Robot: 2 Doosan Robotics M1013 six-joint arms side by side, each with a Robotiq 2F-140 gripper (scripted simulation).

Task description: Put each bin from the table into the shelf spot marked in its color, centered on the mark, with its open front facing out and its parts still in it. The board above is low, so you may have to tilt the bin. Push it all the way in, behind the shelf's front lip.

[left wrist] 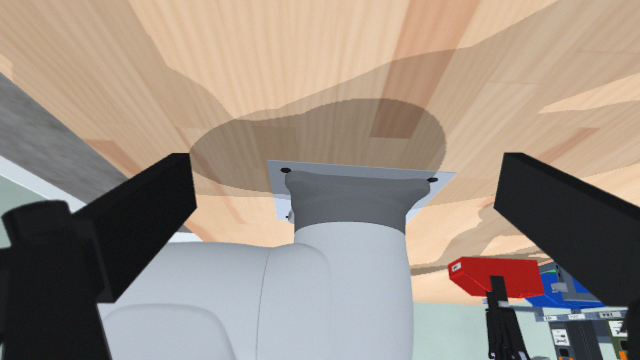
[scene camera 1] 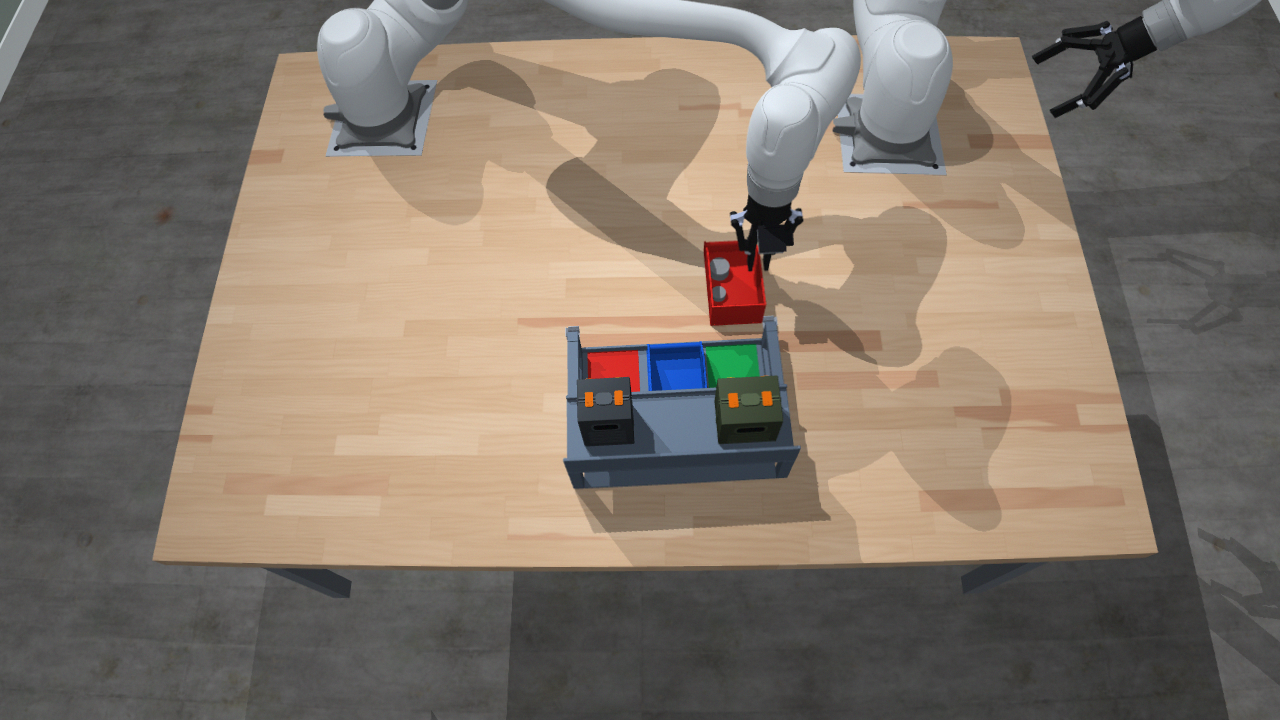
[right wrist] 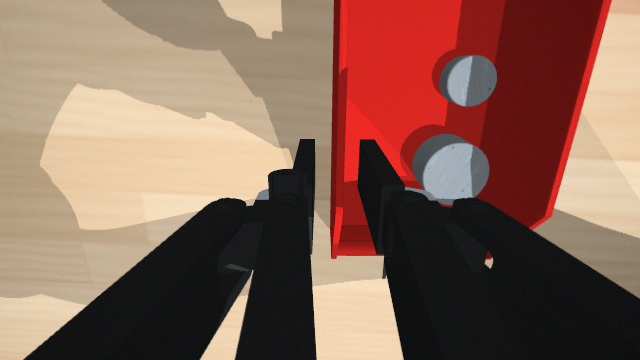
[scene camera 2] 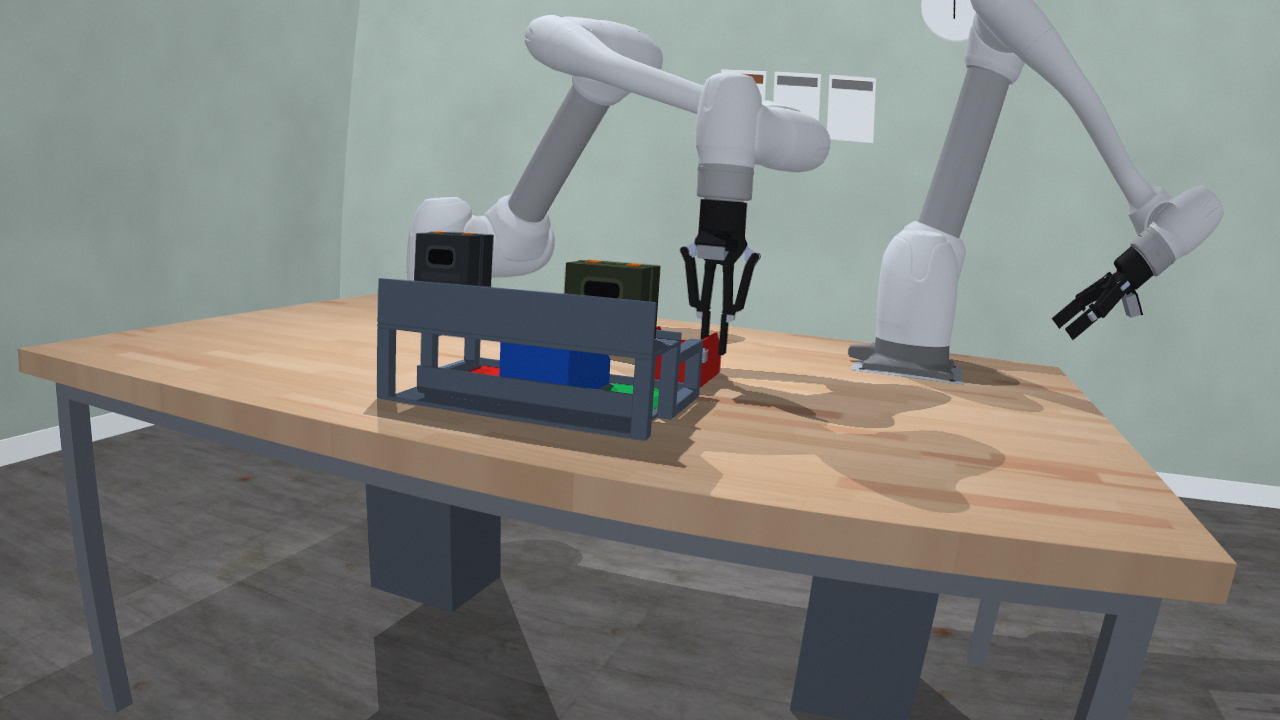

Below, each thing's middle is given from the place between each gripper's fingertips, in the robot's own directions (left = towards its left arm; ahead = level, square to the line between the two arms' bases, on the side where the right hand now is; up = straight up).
I see the red bin [scene camera 1: 742,287] 50 mm to the right of my right hand [scene camera 2: 712,352], 40 mm below it and 30 mm ahead of it. The rest, counted from my right hand: blue bin [scene camera 2: 581,369] 260 mm ahead, 140 mm to the right, 30 mm below.
Now: the red bin 470 mm ahead of my left hand [scene camera 1: 1043,86], 660 mm to the right of it and 80 mm below it. The rest, counted from my left hand: blue bin (700 mm ahead, 760 mm to the right, 80 mm below).
